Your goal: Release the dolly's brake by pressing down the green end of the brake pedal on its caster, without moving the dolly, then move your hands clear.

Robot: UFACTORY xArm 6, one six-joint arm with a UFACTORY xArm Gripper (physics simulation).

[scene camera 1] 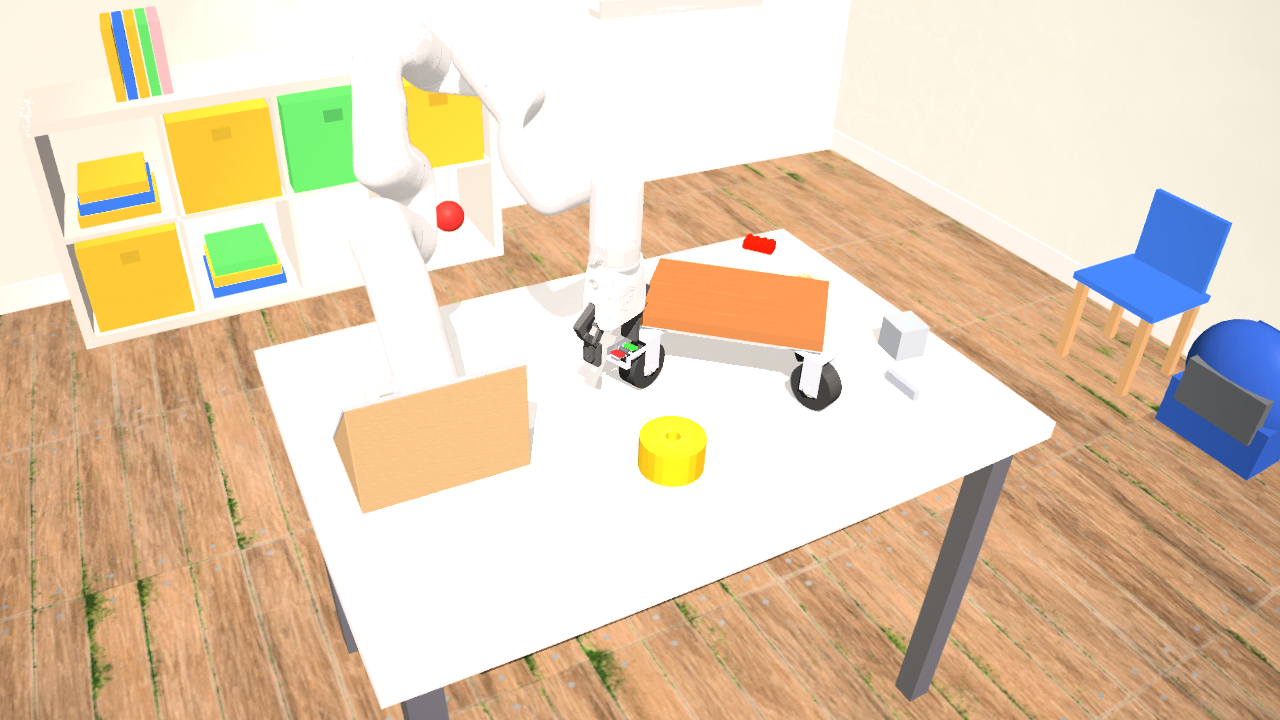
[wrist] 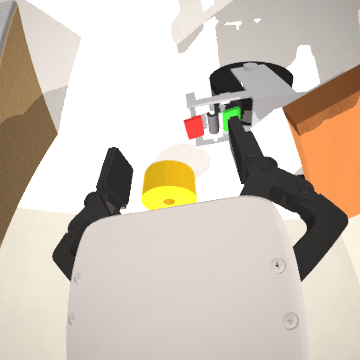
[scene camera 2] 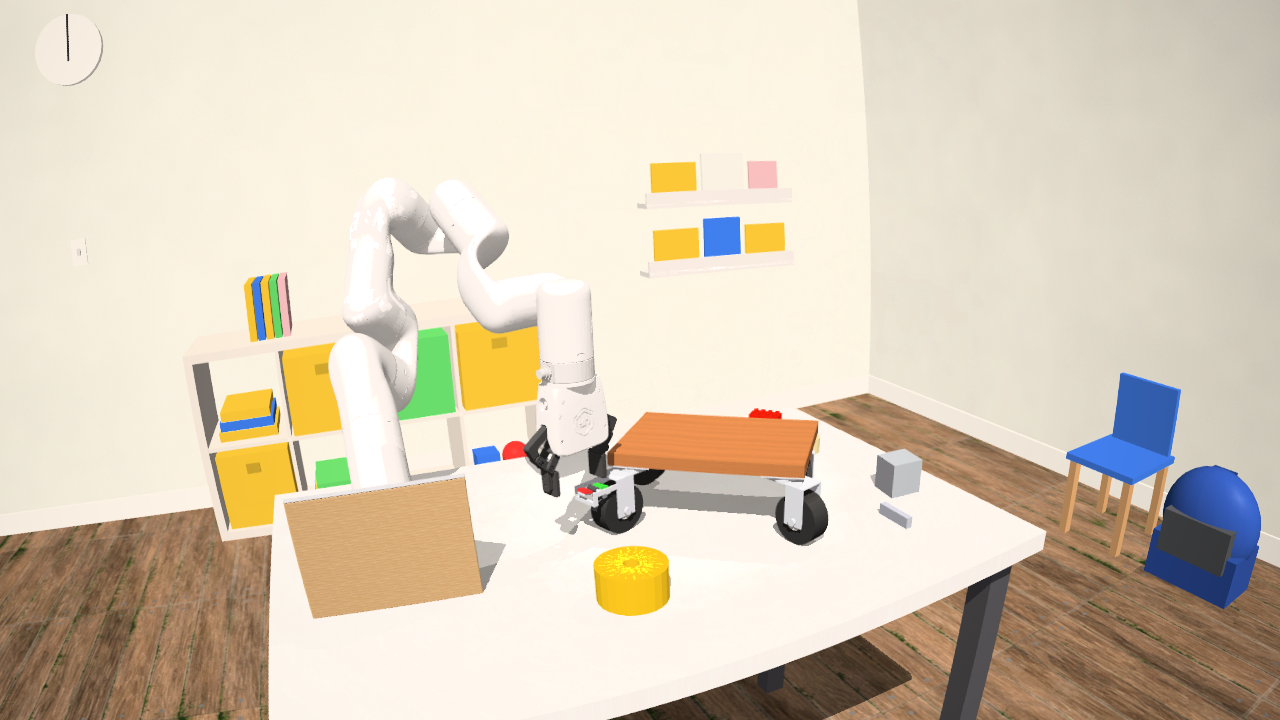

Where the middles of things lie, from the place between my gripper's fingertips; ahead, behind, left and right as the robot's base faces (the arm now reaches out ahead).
I see my gripper 8 cm short of the caster [scene camera 2: 624,477], 5 cm above it and 2 cm to the right of it. From my hand the other things lie so: yellow cylinder [scene camera 2: 633,580] 17 cm to the right, 8 cm below, 1 cm behind; grey cube [scene camera 1: 903,335] 53 cm ahead, 14 cm to the right, 7 cm below; dolly [scene camera 1: 789,311] 22 cm ahead, 4 cm below.
